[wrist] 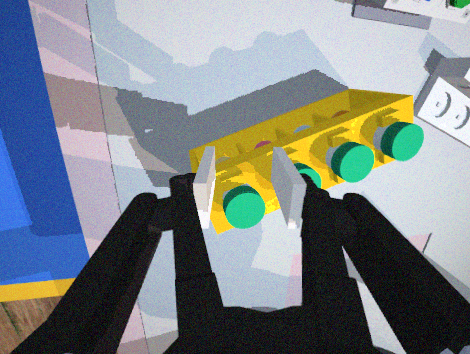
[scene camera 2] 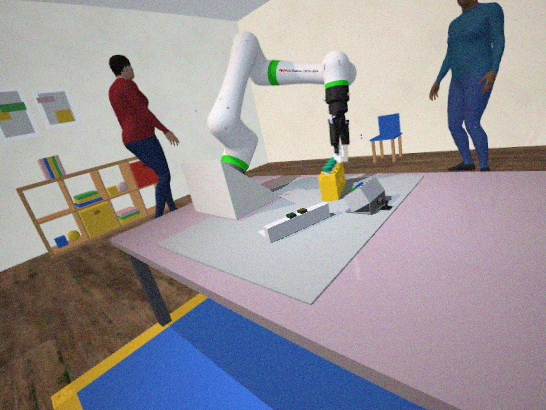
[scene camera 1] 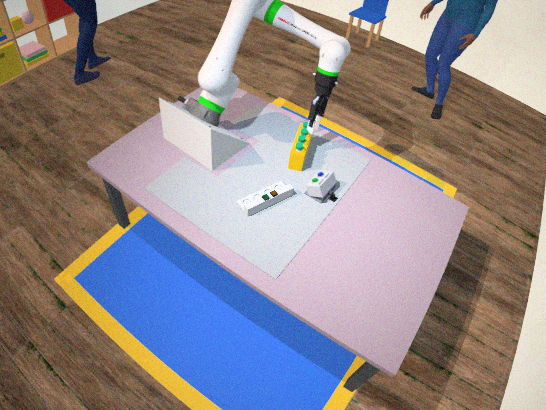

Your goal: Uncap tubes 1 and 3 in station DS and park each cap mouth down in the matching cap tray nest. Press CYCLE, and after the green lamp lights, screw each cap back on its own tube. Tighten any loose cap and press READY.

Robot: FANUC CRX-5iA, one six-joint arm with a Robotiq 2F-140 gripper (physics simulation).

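Places are measured from the arm's base along level axes (x ahead, y left, z up), in millimetres.
Pixels of known places: gripper, fingertip midpoint: point(wrist: 243, 163) point(scene camera 2: 341, 162) point(scene camera 1: 312, 130); arm's base, origin of the base link: point(scene camera 1: 203, 119).
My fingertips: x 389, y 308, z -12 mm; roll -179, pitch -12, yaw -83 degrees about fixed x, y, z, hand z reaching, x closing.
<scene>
Ahead of a thing's pixels: the offset from my fingertips to its top centre.
The yellow tube rack @(dx +0, dy -72, dz +2 mm) point(scene camera 1: 296, 161) point(scene camera 2: 328, 187) point(wrist: 375, 97) stands on the grey mat, with green caps in a row. In the wrist view the end cap @(dx -34, dy -2, dz +20 mm) point(wrist: 244, 207) shows between the spread fingers, with no visible grip on it; another cap @(dx -11, dy -48, dz +20 mm) point(wrist: 310, 175) is partly hidden by the right finger. Two further caps, one @(dx +11, dy -95, dz +20 mm) point(wrist: 353, 162) beside the other @(dx +34, dy -142, dz +20 mm) point(wrist: 402, 141), show fully. My gripper point(scene camera 1: 313, 125) point(scene camera 2: 341, 154) point(wrist: 243, 163) is open and empty at the rack's far end. The white cap tray @(dx +68, dy -388, dz -47 mm) point(scene camera 1: 255, 205) point(scene camera 2: 300, 223) point(wrist: 447, 90) has no cap visible in its nests.
The button box @(dx +201, dy -189, dz -17 mm) point(scene camera 1: 326, 186) point(scene camera 2: 367, 192) point(wrist: 390, 15), with a green button @(dx +180, dy -214, dz -26 mm) point(scene camera 1: 315, 180) and a blue button @(dx +177, dy -169, dz -26 mm) point(scene camera 1: 320, 174), stands beside the tray. Dark green and brown squares sit on the tray. A white angled panel point(scene camera 1: 185, 137) stands by the arm's base. Two people stand beyond the table.
</scene>
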